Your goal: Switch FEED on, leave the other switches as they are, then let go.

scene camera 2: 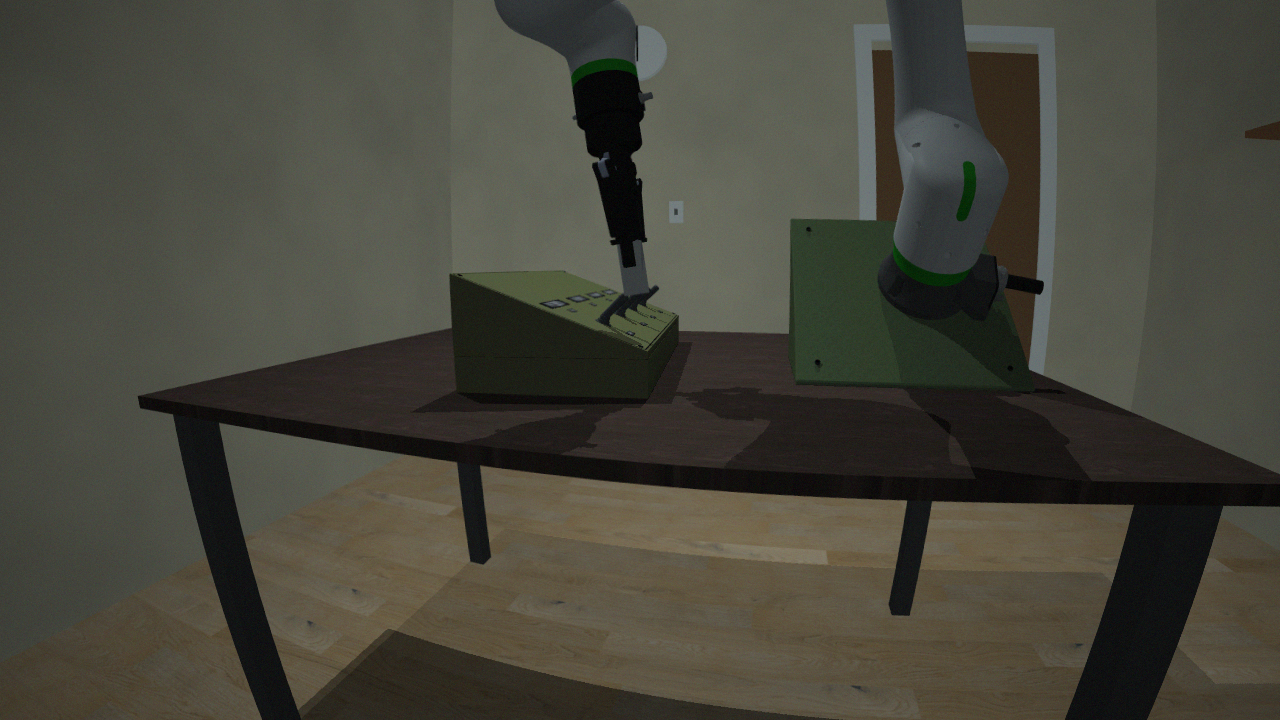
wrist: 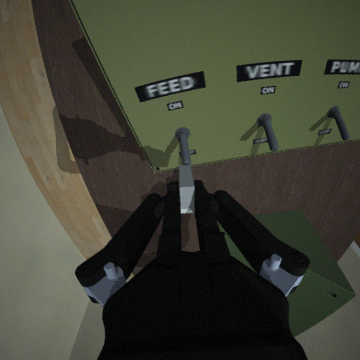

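Seen in the pictures: gripper, fingertip midpoint: [scene camera 2: 637,294] [wrist: 184,174]; arm's base, origin of the base link: [scene camera 2: 922,284].
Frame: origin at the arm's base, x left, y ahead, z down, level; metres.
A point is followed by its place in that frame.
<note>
The olive control box [scene camera 2: 546,362] @[x 0.338, y 0.481, z 0.097 m] [wrist: 215,30] @[x 0.225, y 0.565, z 0.010 m] stands on the table with its sloped panel of switches. The FEED lever [scene camera 2: 614,312] @[x 0.255, y 0.425, z 0.040 m] [wrist: 184,146] @[x 0.252, y 0.430, z 0.029 m] points down toward its OFF side, away from the ON label. The VENT lever [wrist: 270,135] @[x 0.138, y 0.454, z 0.026 m] and the PUMP lever [wrist: 341,125] @[x 0.023, y 0.482, z 0.028 m] also point down toward OFF. My gripper [scene camera 2: 634,293] @[x 0.250, y 0.393, z 0.016 m] [wrist: 184,174] @[x 0.250, y 0.393, z 0.016 m] is shut and empty. Its fingertips are at the free end of the FEED lever, on the lower side; whether they touch it I cannot tell. The OFF label at FEED is partly hidden by the lever.
A green sloped box [scene camera 2: 841,304] @[x 0.054, y 0.132, z 0.034 m] [wrist: 300,240] @[x -0.025, y 0.219, z 0.037 m] stands on the dark table [scene camera 2: 358,385] @[x 0.394, y 0.794, z 0.141 m] [wrist: 280,185] @[x 0.014, y 0.302, z 0.141 m], to the right in the scene view. A grey arm part [scene camera 2: 948,197] @[x 0.196, y 0.000, z -0.112 m] is in front of it. The table's edge [wrist: 75,165] @[x 0.509, y 0.335, z 0.140 m] runs along the left in the wrist view.
</note>
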